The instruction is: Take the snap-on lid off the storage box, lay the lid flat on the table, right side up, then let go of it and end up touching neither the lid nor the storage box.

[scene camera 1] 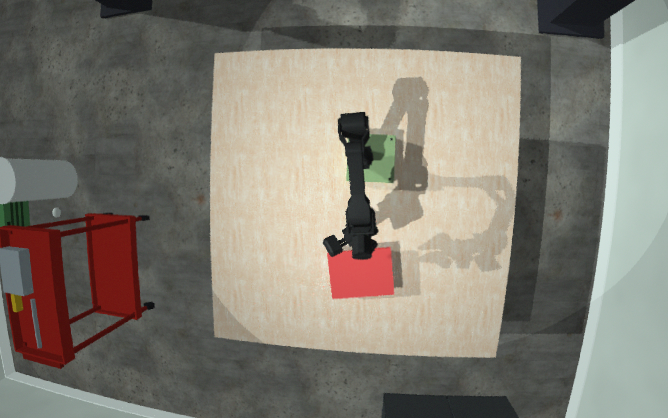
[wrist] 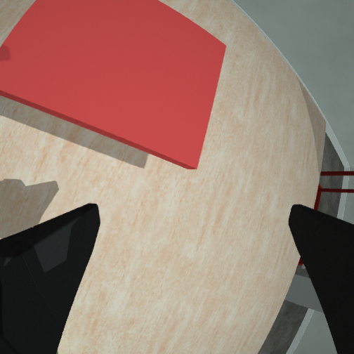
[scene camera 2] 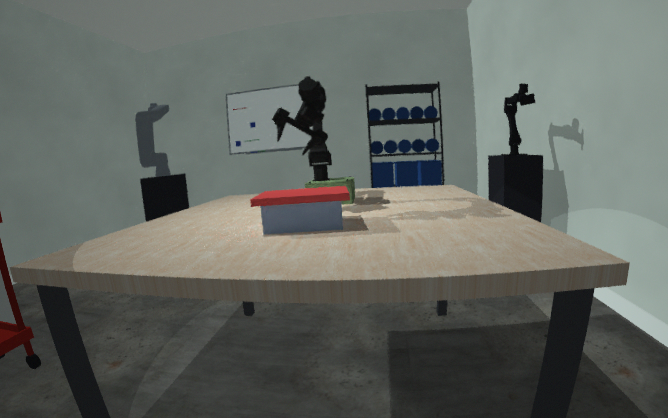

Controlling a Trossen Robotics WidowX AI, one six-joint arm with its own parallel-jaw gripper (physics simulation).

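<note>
The red lid sits flat on top of the grey-blue storage box, with its rim reaching past the box walls. The box stands upright on the table; from above, the lid hides it. My gripper is open, with its fingers wide apart and nothing between them. It hangs well above the table, near the lid's edge on the arm-base side, and does not touch the lid or the box.
A green block stands at the arm's base, beyond the box in the second scene view. A red cart stands on the floor off the table's left side. A shelf rack and another arm on a black stand are in the background.
</note>
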